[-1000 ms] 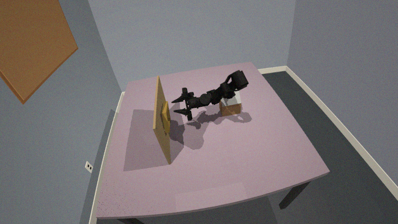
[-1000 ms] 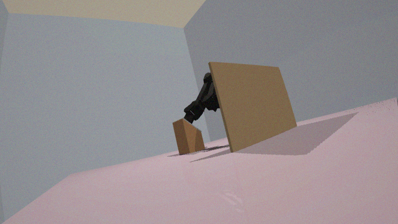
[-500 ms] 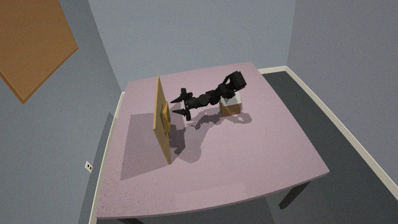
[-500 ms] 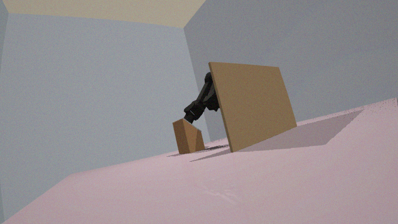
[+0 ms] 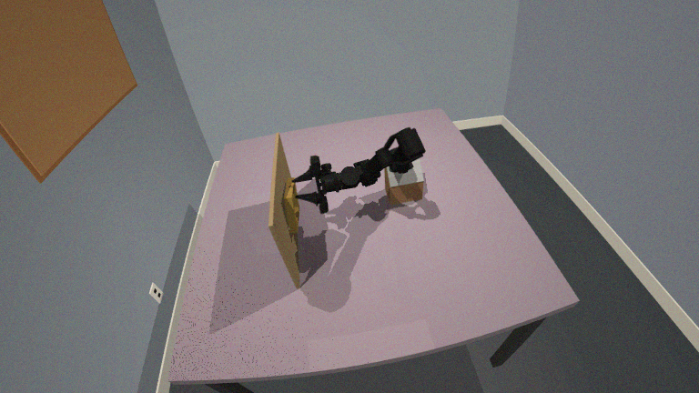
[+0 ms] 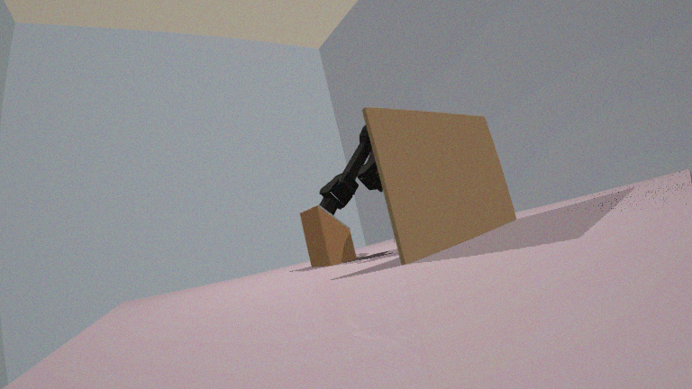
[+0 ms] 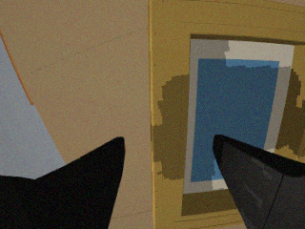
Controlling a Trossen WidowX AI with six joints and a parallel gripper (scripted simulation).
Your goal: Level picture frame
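My gripper tip is now 20 mm short of the picture frame, 20 mm to the right of it and 50 mm above it. Also, from my gripper tip: brown wall panel: 30 mm ahead, 10 mm to the left, 60 mm below.
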